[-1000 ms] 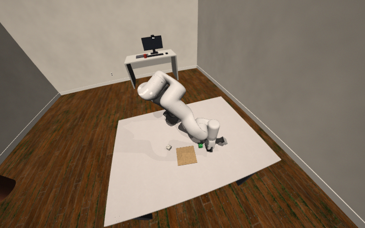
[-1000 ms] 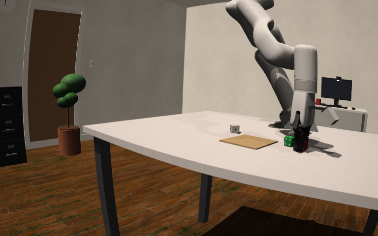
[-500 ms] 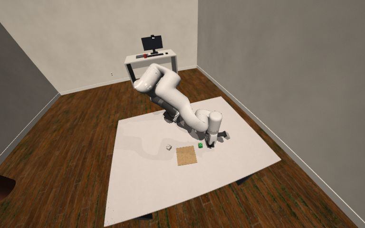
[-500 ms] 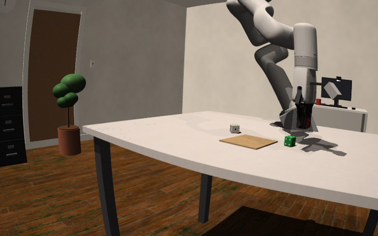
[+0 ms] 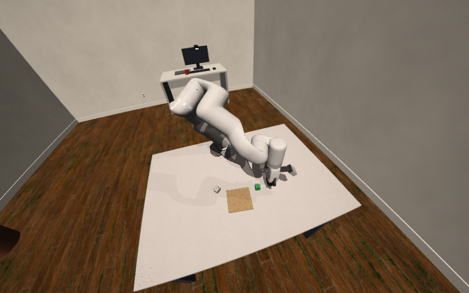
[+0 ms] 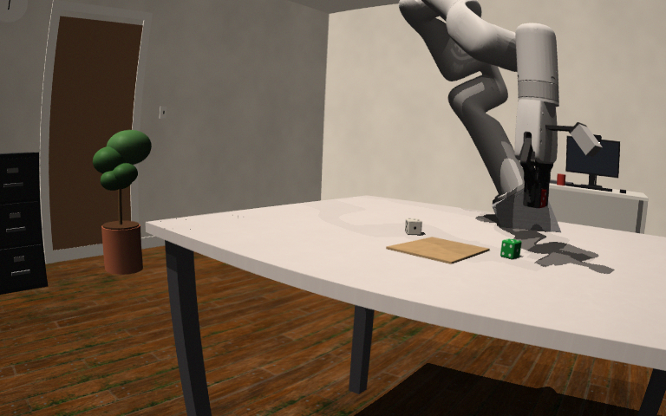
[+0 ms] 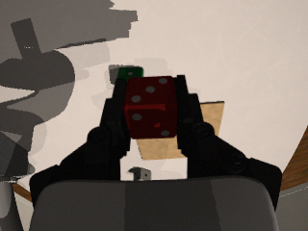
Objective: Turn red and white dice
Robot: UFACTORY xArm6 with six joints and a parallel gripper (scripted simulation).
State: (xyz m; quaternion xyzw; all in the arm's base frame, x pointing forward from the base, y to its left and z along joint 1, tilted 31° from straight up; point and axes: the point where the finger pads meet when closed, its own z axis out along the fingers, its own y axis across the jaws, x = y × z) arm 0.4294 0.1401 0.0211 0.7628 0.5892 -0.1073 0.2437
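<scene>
My gripper is now 2 cm past the tan mat, 18 cm to the left of it and 12 cm above it. Round my hand: red die 1 cm below; green die 5 cm behind, 4 cm to the right, 11 cm below; white die 13 cm behind, 28 cm to the right, 11 cm below.
</scene>
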